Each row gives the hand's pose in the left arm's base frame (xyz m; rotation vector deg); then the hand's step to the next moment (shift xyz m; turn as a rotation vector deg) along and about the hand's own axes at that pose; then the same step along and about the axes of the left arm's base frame.
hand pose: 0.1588 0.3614 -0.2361 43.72 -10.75 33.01
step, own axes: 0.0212 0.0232 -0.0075 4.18 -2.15 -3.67
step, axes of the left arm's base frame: 0.0044 0.0276 0.0162 4.51 3.09 -2.40
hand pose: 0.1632 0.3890 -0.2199 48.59 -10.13 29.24
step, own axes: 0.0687 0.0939 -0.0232 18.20 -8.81 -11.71
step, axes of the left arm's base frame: 0.0116 0.0939 0.0716 19.56 10.53 -7.26
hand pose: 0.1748 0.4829 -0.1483 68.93 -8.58 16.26
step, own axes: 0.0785 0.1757 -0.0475 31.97 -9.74 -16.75
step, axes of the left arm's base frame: 0.0214 0.1131 0.1614 32.80 16.81 -6.25
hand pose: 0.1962 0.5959 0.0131 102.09 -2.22 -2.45
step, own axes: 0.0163 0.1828 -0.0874 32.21 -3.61 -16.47
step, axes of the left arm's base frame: 0.0202 0.0462 0.1969 33.01 15.24 -0.33
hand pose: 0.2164 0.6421 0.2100 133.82 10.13 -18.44
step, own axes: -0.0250 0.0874 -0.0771 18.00 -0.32 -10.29
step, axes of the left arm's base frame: 0.0092 -0.0075 0.1186 19.02 8.09 1.70
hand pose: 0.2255 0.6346 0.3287 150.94 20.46 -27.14
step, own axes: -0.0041 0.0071 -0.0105 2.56 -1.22 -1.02
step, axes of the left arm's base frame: 0.0014 -0.0020 0.0131 2.21 1.97 -0.57
